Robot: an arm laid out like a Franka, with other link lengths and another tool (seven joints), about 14 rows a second.
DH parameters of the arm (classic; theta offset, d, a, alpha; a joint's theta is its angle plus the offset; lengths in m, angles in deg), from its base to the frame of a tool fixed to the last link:
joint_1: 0 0.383 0 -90
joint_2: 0 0 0 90
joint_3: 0 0.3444 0.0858 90
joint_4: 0 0 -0.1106 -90
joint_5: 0 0.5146 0 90
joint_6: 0 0 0.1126 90
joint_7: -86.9 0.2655 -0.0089 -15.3
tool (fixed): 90 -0.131 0 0
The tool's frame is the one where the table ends.
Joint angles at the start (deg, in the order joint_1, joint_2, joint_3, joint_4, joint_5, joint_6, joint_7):
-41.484 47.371 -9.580 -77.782 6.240 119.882 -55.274
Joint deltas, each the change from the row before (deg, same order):
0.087 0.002 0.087 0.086 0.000 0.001 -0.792
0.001 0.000 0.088 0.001 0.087 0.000 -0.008
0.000 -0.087 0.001 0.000 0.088 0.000 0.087
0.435 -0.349 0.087 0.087 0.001 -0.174 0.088
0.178 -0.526 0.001 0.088 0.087 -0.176 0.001
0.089 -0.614 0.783 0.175 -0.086 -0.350 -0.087
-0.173 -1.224 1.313 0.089 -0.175 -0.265 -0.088
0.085 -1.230 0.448 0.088 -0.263 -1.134 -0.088
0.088 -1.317 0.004 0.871 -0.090 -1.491 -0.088
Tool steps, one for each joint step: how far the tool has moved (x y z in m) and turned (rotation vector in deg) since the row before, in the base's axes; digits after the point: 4 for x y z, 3 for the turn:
0.0024 0.0008 0.0006 0.044 -0.132 0.946
0.0009 0.0008 -0.0002 0.092 -0.101 0.020
0.0003 0.0000 0.0013 -0.019 -0.120 -0.136
0.0069 0.0044 0.0057 -0.116 -0.251 0.412
0.0035 0.0009 0.0086 -0.227 -0.403 0.136
0.0099 0.0063 0.0093 0.129 -0.677 0.779
0.0124 0.0074 0.0173 -0.048 -1.315 0.941
0.0055 0.0045 0.0175 0.077 -0.285 0.645
0.0040 -0.0007 0.0270 -0.411 -0.564 0.308

